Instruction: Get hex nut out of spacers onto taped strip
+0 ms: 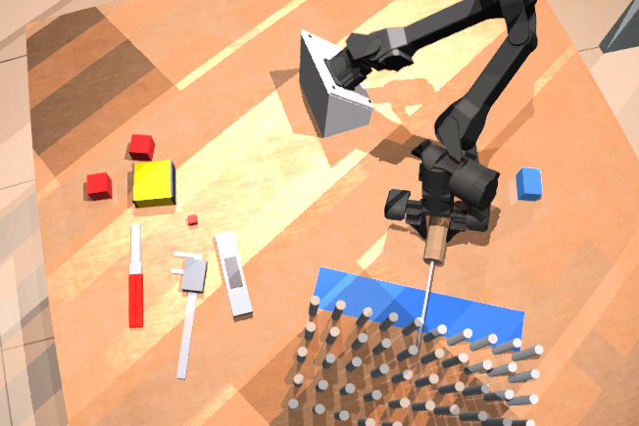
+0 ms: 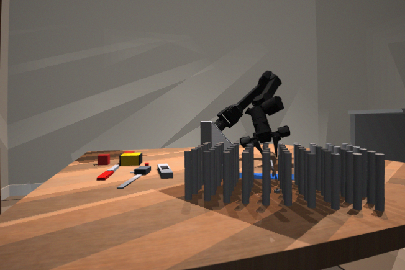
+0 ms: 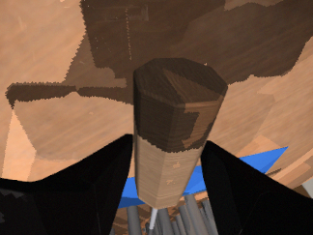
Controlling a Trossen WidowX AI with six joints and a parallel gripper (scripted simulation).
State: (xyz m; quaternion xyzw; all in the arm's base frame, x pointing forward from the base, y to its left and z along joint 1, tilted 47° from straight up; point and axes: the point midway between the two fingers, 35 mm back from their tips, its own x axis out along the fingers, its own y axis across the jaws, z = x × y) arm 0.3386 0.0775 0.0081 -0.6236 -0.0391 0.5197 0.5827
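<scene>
Right now the blue taped strip is 11 cm ahead of my gripper tip, 8 cm to the right of it and 4 cm below it. Round my gripper tip: light blue cube: 3 cm behind, 25 cm to the left, 2 cm below; then yellow block: 31 cm behind, 46 cm to the right, 1 cm below; then hook tool: 9 cm ahead, 6 cm to the right.
</scene>
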